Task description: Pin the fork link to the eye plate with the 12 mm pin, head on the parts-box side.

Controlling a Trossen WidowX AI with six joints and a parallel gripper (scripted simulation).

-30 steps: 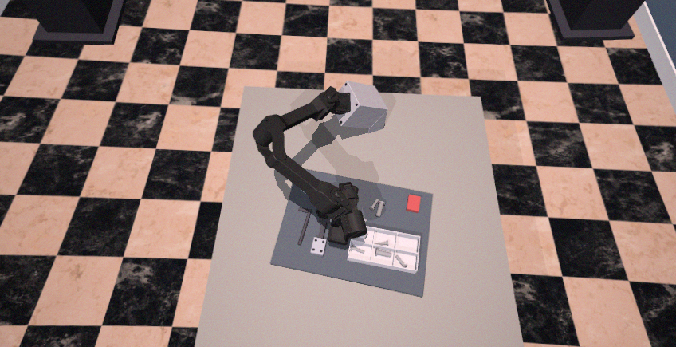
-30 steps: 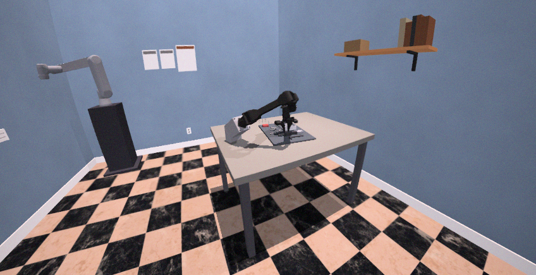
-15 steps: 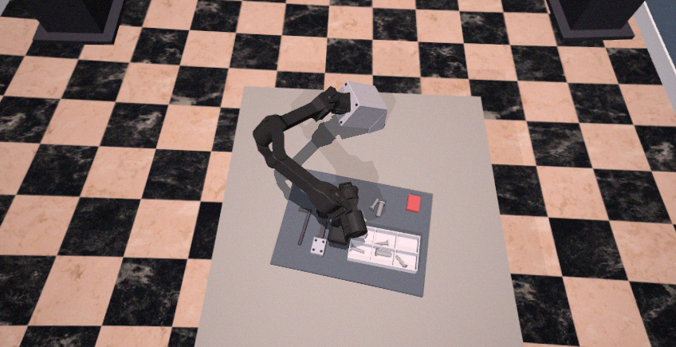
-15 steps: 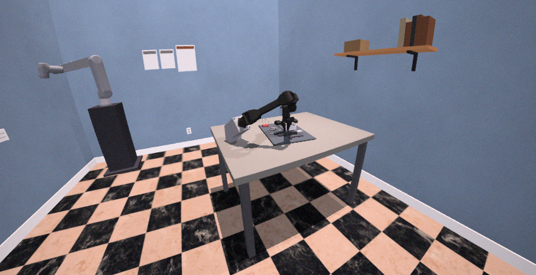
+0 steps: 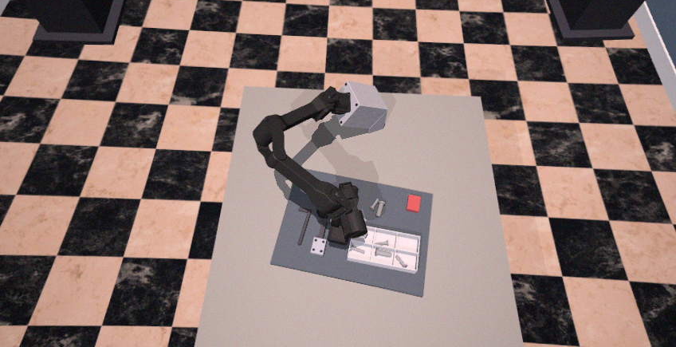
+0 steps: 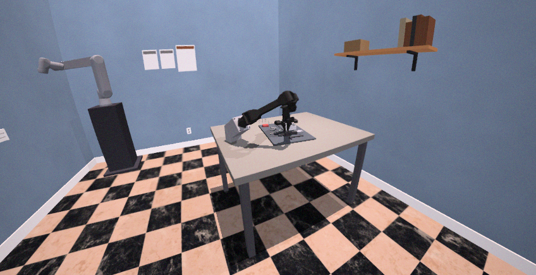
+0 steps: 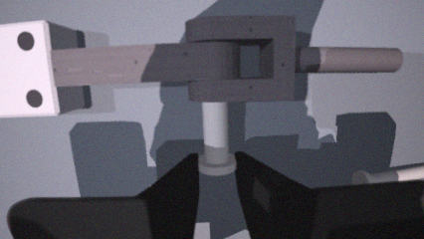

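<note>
My hand is 50 mm to the left of the eye plate and 30 mm above it. Also, from my hand: dark fork link: 40 mm behind, 50 mm to the right, 30 mm below; pin: 20 mm behind, 60 mm to the left, 40 mm below; dark mat: 10 mm ahead, 50 mm to the left, 50 mm below.
</note>
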